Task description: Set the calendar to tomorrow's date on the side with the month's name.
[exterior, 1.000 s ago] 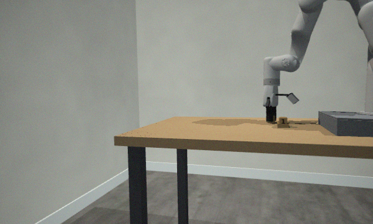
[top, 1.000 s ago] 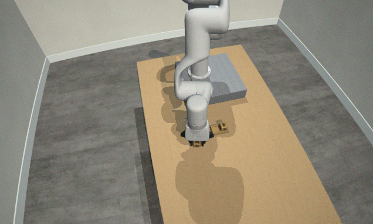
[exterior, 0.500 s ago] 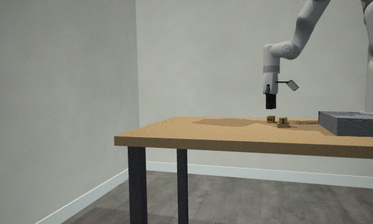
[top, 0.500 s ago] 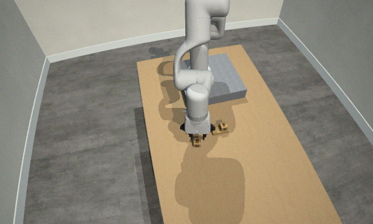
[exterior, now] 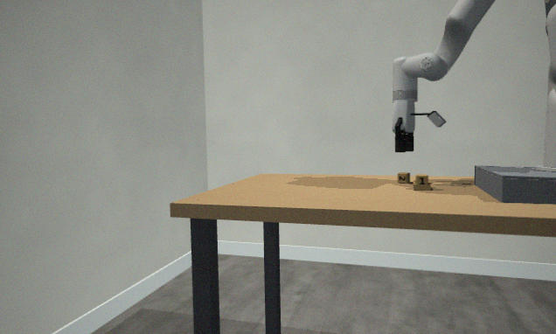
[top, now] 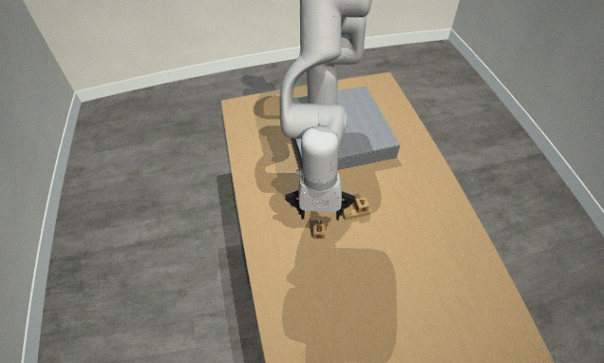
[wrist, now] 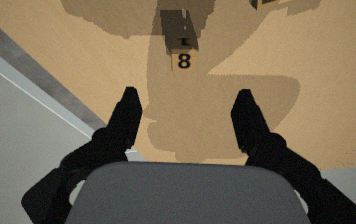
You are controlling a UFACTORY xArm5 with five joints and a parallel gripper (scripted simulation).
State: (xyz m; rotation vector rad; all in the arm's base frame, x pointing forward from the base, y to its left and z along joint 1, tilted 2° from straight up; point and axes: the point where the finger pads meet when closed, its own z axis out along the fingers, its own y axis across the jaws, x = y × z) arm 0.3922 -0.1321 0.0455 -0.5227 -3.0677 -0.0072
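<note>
Now: hand 90 mm above the wooden cube. The rest, counted from my hand: wooden tray (40 mm behind, 120 mm to the left, 100 mm below).
</note>
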